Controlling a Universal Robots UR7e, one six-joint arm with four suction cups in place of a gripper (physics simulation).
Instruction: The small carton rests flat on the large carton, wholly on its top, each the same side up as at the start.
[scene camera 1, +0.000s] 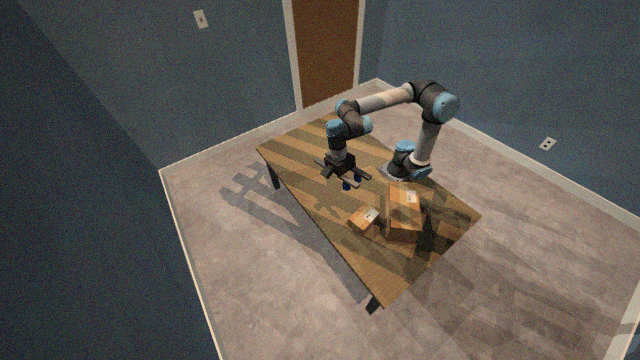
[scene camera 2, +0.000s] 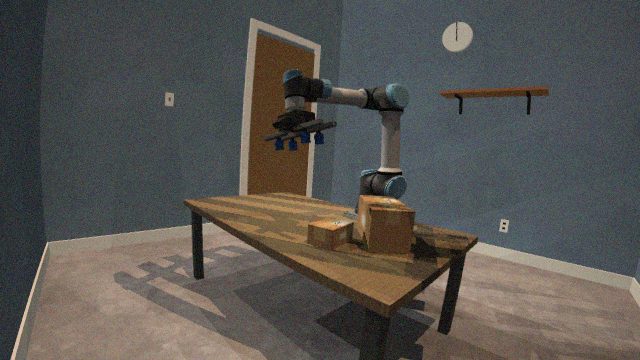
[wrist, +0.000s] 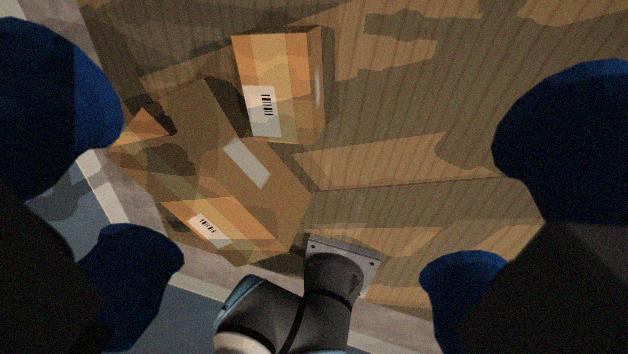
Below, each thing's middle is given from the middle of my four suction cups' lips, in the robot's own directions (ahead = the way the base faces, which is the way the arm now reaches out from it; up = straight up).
I see the small carton (scene camera 2: 330, 233) 80 mm behind my suction cup, 120 mm to the left of it and 320 mm below it. Also, from my suction cup: large carton (scene camera 2: 385, 224): 260 mm behind, 230 mm to the left, 280 mm below.
